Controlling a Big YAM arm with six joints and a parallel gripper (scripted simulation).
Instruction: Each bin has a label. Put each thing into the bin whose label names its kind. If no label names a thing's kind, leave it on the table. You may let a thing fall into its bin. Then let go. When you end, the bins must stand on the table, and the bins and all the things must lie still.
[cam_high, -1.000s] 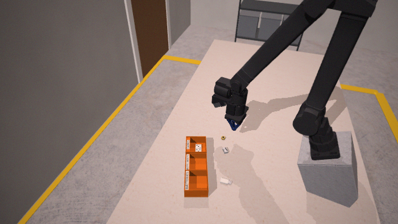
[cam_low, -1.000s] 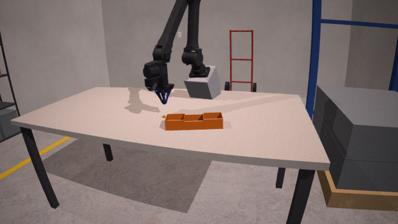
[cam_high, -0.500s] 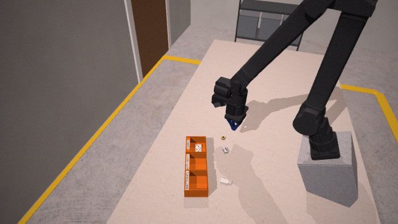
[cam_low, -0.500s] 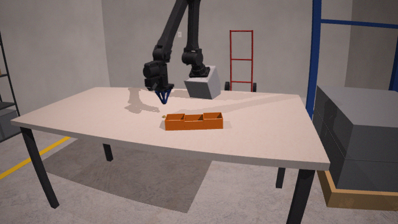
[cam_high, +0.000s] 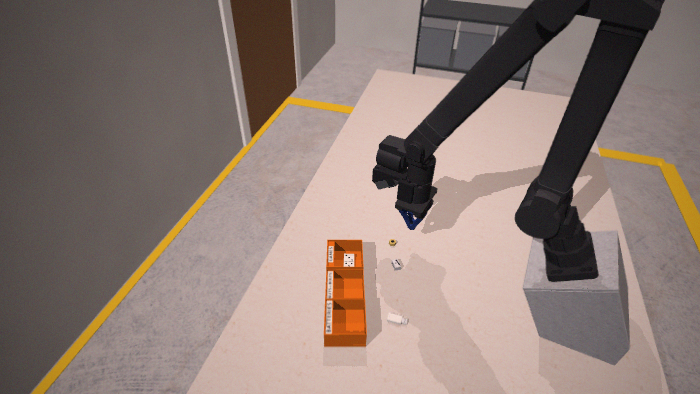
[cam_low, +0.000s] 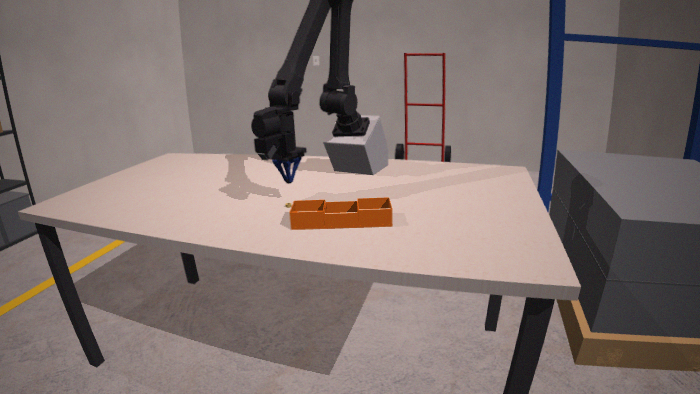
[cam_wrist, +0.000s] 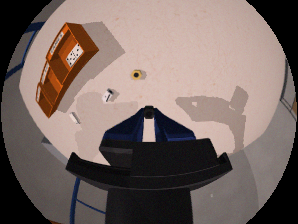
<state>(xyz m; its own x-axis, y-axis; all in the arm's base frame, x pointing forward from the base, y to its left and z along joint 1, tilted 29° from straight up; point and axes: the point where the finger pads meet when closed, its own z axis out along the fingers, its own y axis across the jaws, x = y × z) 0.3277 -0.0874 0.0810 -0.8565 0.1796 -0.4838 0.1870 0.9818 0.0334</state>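
My hand is 1 cm above the black nut. The rest, counted from my hand: grey thing 8 cm to the left, 6 cm below, 2 cm ahead; white domino 12 cm to the left, 12 cm ahead, 6 cm below; brass nut 7 cm below, 4 cm ahead, 1 cm to the left.
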